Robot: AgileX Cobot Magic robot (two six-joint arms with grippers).
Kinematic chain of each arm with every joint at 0, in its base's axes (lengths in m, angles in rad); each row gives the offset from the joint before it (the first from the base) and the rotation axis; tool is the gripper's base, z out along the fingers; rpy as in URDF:
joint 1: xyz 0 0 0.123 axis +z
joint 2: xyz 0 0 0 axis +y
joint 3: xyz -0.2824 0 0.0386 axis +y
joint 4: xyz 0.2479 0 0.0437 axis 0.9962 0 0.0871
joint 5: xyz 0 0 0 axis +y
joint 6: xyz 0.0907 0 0.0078 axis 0.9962 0 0.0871
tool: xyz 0 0 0 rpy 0 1.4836 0
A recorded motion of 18 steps. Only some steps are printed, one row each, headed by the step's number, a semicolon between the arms.
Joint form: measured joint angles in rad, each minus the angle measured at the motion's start. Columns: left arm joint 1, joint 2, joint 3, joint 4, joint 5, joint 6; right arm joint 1, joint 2, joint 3, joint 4, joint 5, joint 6.
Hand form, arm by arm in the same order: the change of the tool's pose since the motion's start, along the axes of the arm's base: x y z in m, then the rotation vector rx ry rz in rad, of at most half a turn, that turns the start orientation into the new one. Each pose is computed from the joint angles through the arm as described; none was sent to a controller.
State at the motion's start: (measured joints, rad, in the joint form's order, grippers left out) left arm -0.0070 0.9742 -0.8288 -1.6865 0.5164 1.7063; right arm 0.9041 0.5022 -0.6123 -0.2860 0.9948 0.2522
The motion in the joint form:
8: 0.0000 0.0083 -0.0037 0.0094 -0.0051 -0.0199; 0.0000 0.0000 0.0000 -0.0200 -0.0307 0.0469
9: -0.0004 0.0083 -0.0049 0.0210 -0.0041 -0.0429; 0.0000 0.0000 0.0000 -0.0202 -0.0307 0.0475
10: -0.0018 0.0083 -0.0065 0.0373 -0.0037 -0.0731; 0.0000 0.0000 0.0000 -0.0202 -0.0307 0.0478
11: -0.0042 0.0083 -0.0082 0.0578 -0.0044 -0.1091; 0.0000 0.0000 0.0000 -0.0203 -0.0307 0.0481
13: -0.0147 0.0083 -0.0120 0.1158 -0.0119 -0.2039; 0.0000 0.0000 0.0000 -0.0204 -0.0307 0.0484
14: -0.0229 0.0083 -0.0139 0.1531 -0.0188 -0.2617; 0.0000 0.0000 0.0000 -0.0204 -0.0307 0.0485
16: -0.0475 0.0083 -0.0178 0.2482 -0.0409 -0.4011; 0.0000 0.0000 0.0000 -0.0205 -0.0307 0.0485
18: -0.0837 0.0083 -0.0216 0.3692 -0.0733 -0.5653; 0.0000 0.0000 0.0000 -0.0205 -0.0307 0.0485
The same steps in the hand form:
8: 0.0024 0.0003 -0.0010 -0.0076 0.0149 0.0045; 0.0020 0.0009 0.0023 0.0392 -0.0161 -0.0265
9: 0.0023 0.0001 -0.0011 -0.0160 0.0249 0.0024; 0.0020 0.0009 0.0024 0.0394 -0.0160 -0.0270
10: 0.0021 -0.0003 -0.0013 -0.0260 0.0382 0.0000; 0.0020 0.0009 0.0024 0.0396 -0.0159 -0.0272
11: 0.0020 -0.0008 -0.0016 -0.0367 0.0543 -0.0023; 0.0020 0.0009 0.0024 0.0397 -0.0158 -0.0274
13: 0.0017 -0.0024 -0.0030 -0.0604 0.0972 -0.0051; 0.0020 0.0009 0.0024 0.0399 -0.0158 -0.0276
14: 0.0015 -0.0035 -0.0040 -0.0728 0.1232 -0.0050; 0.0020 0.0009 0.0024 0.0399 -0.0157 -0.0277
16: 0.0010 -0.0065 -0.0066 -0.0974 0.1832 0.0000; 0.0020 0.0009 0.0024 0.0399 -0.0158 -0.0277
18: 0.0004 -0.0104 -0.0097 -0.1180 0.2456 0.0119; 0.0020 0.0009 0.0024 0.0399 -0.0158 -0.0277

